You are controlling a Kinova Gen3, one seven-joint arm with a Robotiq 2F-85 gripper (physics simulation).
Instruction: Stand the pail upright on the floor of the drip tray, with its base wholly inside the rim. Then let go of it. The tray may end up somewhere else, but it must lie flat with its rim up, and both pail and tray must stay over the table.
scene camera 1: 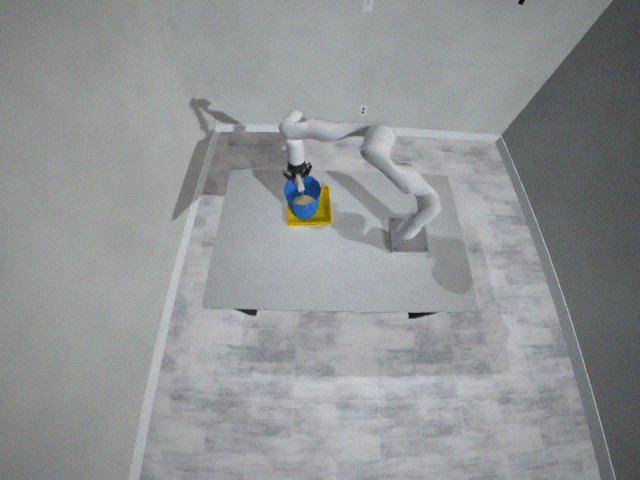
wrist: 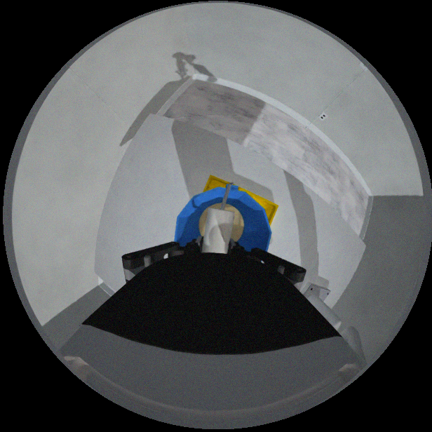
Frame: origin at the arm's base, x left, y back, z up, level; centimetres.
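Where they show: gripper, fingertip midpoint: (scene camera 1: 298, 182); arm's base, origin of the base link: (scene camera 1: 405, 231).
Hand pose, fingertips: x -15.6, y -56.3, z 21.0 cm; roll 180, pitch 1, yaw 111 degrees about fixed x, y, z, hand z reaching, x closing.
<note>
Things, the pixels of their top centre, and the offset from my fingertips. "spot": a spot on its surface instead. Level surfaces: height alone.
- blue pail, surface spot: (scene camera 1: 306, 210) spot: dx +8.3, dy +3.4, dz -12.1 cm
- yellow drip tray, middle of its top: (scene camera 1: 308, 203) dx -1.3, dy +4.1, dz -21.1 cm
- pale cylindrical grip, middle of its top: (scene camera 1: 298, 178) dx +0.4, dy +0.1, dz +3.3 cm
- grey table, its level: dz -23.6 cm
The blue pail (scene camera 1: 306, 210) (wrist: 257, 222) is over the yellow drip tray (scene camera 1: 325, 209) (wrist: 212, 182), mouth up, near upright, with a tan round area inside. In the scene view its lower end appears within the tray's outline; whether its base touches the tray floor I cannot tell. The tray lies flat on the table, rim up, partly hidden by the pail. My gripper (scene camera 1: 298, 177) (wrist: 214, 243) is above the pail's mouth, shut on the pale cylindrical grip (scene camera 1: 300, 184) (wrist: 218, 225) of the pail's handle. A thin grey handle wire (wrist: 227, 196) runs from the grip towards the pail's rim.
The grey table (scene camera 1: 330, 279) extends towards the front and right of the tray. The arm (scene camera 1: 378, 144) arches over the table from its base plate (scene camera 1: 395, 243) at the right. The tray is nearer the table's back left, with the back wall beyond.
</note>
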